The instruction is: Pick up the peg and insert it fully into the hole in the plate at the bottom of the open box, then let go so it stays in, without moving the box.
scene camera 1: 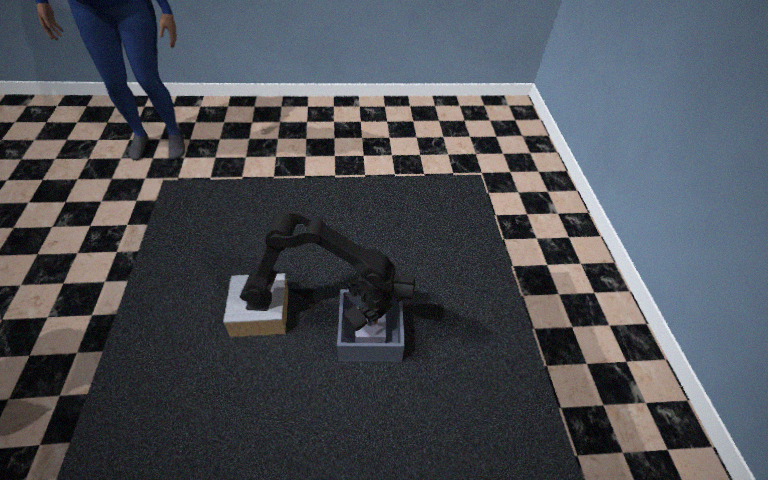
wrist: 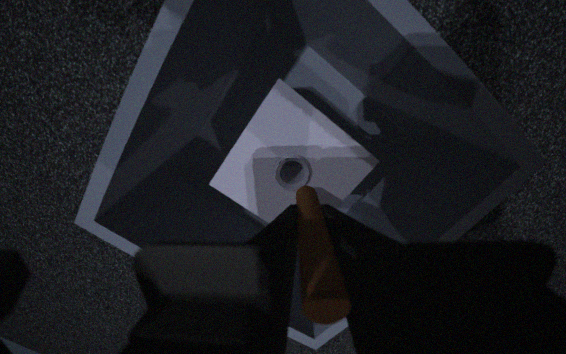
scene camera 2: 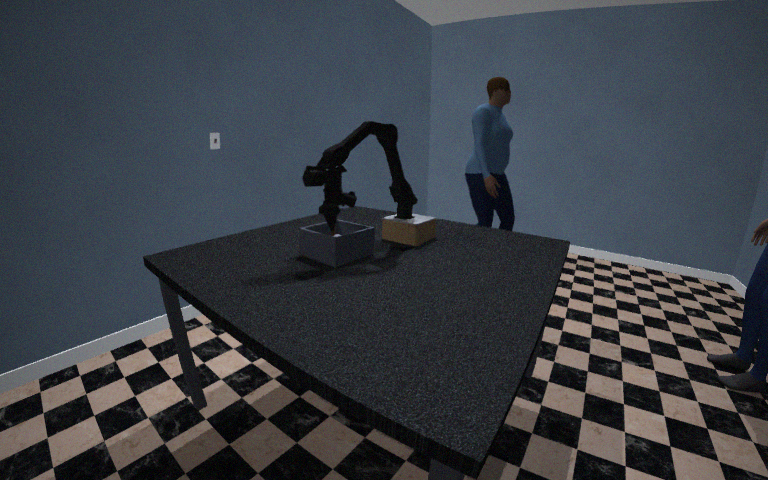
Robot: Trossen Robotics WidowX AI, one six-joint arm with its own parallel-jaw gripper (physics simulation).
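Pixels of known places: gripper, fingertip midpoint: (scene camera 1: 376, 319) (wrist: 308, 212) (scene camera 2: 332, 230); arm's base, link origin: (scene camera 1: 259, 301) (scene camera 2: 404, 217).
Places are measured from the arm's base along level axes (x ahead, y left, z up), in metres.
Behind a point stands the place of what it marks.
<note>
My gripper (wrist: 308, 212) @(x 0.354, y -0.039, z 0.002 m) (scene camera 1: 370, 318) @(x 0.354, y -0.039, z 0.002 m) (scene camera 2: 333, 229) @(x 0.354, y -0.039, z 0.002 m) is shut on the orange-brown peg (wrist: 320, 265) @(x 0.346, y -0.033, z 0.053 m), with its fingertips inside the open top of the grey box (scene camera 1: 370, 352) @(x 0.344, y -0.129, z -0.031 m) (scene camera 2: 317, 249) @(x 0.434, y -0.023, z -0.048 m) (wrist: 125, 115) @(x 0.250, y -0.055, z 0.008 m). The pale square plate (wrist: 272, 120) @(x 0.305, y -0.015, z -0.032 m) (scene camera 1: 369, 337) @(x 0.338, y -0.080, z -0.036 m) lies at the bottom of the box. The round hole (wrist: 291, 170) in the plate is uncovered in the wrist view. The peg's tip shows just below and right of the hole there, and it appears to be above the plate, apart from it. In scene camera 2 the box wall hides the plate.
The arm's base stands on a white-topped, yellow-sided block (scene camera 1: 256, 326) @(x 0.001, y -0.065, z -0.036 m) (scene camera 2: 408, 230) @(x 0.063, y 0.071, z -0.032 m), left of the box in scene camera 1. The box's raised walls surround the fingertips. The dark table (scene camera 1: 283, 407) @(x 0.114, y -0.278, z -0.090 m) (scene camera 2: 396, 316) @(x 0.534, y 0.407, z -0.090 m) carries both. A person (scene camera 1: 127, 62) (scene camera 2: 490, 152) stands beyond the table.
</note>
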